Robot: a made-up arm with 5 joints.
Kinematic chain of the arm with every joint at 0, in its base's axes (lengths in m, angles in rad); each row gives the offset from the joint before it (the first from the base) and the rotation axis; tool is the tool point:
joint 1: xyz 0 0 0.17 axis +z
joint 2: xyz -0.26 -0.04 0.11 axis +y
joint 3: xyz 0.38 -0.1 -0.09 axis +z
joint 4: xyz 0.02 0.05 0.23 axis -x
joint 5: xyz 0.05 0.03 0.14 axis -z
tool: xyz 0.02 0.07 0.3
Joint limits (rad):
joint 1: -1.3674..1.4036
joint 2: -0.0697..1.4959
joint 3: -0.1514..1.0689
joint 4: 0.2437..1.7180
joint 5: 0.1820..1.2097
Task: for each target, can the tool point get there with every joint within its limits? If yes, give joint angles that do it. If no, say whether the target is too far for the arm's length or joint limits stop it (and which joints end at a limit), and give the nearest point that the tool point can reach.
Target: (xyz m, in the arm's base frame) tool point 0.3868 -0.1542 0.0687
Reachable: yes | joints -1.1493 1.0821 0.1195 0.7800 0.4742
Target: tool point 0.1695 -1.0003 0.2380
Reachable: no: joint limits stop it (at a limit: joint 1, joint 3, joint 4, joint 5) | nearest point 0.1325 -0.5068 0.2542 | short by 0.495 m
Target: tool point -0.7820 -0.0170 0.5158
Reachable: no: joint limits stop it (at a limit: joint 1, joint 2) | nearest point -0.3519 0.0297 0.4815 | short by 0.434 m
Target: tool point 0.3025 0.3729 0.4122
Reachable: yes | joints 0.5956 0.6112 -0.0356 0.3712 0.5465
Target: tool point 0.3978 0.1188 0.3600
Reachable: yes | joints -0.7837 0.3161 0.2086 1.2487 0.8036
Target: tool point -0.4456 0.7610 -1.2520
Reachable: no: too far | nearest point -0.1844 0.3150 -0.3067 | short by 1.077 m
